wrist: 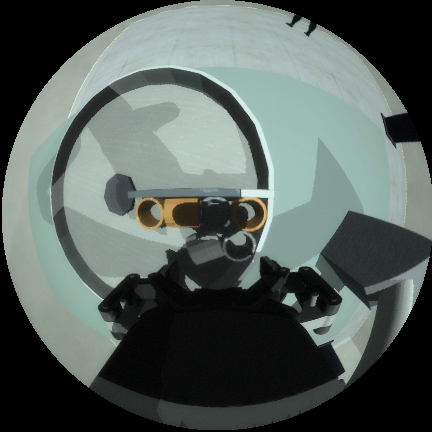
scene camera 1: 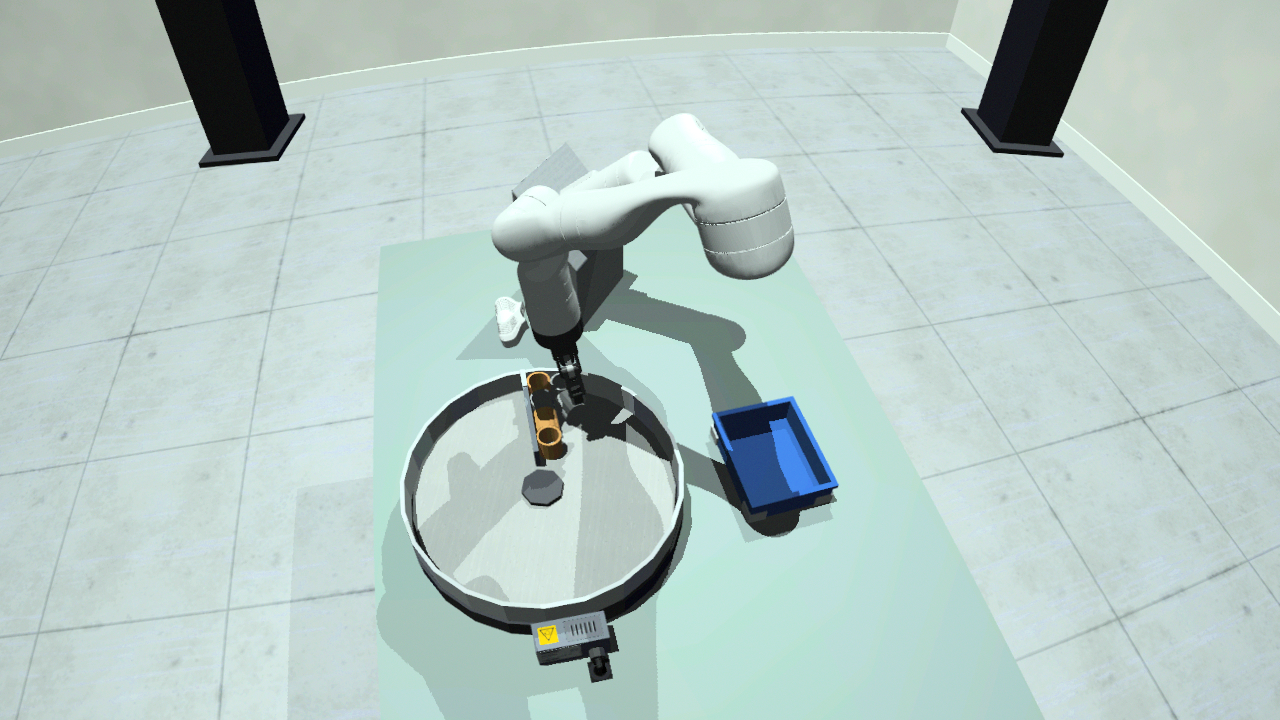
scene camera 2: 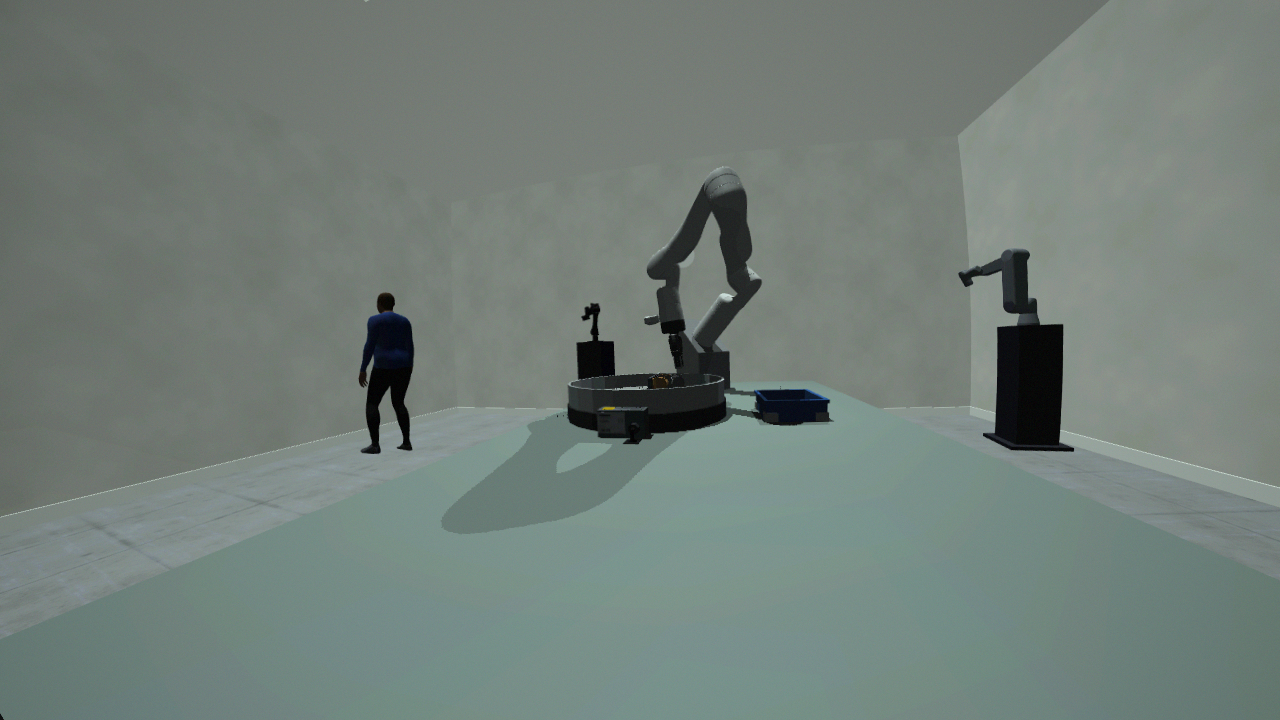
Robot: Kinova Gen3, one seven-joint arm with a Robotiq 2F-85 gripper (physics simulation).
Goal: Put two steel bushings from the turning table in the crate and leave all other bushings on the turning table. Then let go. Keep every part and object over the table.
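Places are measured from the arm's base along level axes (x ahead, y left, z up), in metres.
Pixels of known places: gripper, fingertip midpoint: [wrist: 218,267] [scene camera 1: 572,380] [scene camera 2: 679,368]; arm's base at its link origin: [wrist: 395,290] [scene camera 2: 702,338].
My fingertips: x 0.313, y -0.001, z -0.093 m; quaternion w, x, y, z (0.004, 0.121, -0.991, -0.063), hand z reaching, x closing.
Ahead of a thing's pixels: the offset from my fingertips to its top centre. "spot": to the spot under its first point.
The round turning table [scene camera 1: 420,546] [scene camera 2: 617,393] [wrist: 82,116] has a dark rim, a hub @[0.163 m ahead, 0.047 m right, 0.053 m down] [scene camera 1: 542,489] and a divider bar @[spot: 0.049 m ahead, 0.067 m right, 0.020 m down] [wrist: 185,193]. Three brass bushings @[0.052 m ahead, 0.044 m right, 0.023 m down] [scene camera 1: 547,419] @[0.090 m ahead, 0.037 m right, 0.023 m down] [wrist: 149,212] lie in a row along the bar. A steel bushing @[0.020 m back, 0.019 m right, 0.023 m down] [wrist: 238,246] stands as a grey ring just in front of the right brass one. Another dark bushing [wrist: 213,207] sits in the row, in shadow. My gripper [scene camera 1: 570,392] [scene camera 2: 677,350] [wrist: 218,267] is open and empty. It hangs just above these bushings at the table's far side. The blue crate @[0.099 m ahead, 0.320 m left, 0.064 m down] [scene camera 1: 810,456] [scene camera 2: 790,405] is empty, right of the turning table.
A control box @[spot: 0.406 m ahead, 0.000 m left, 0.056 m down] [scene camera 1: 573,640] sits at the turning table's near edge. A white object [scene camera 1: 510,317] lies by the robot base. A person [scene camera 2: 387,372] walks on the floor at the left. Another arm on a black pedestal [scene camera 2: 1027,380] stands at the right.
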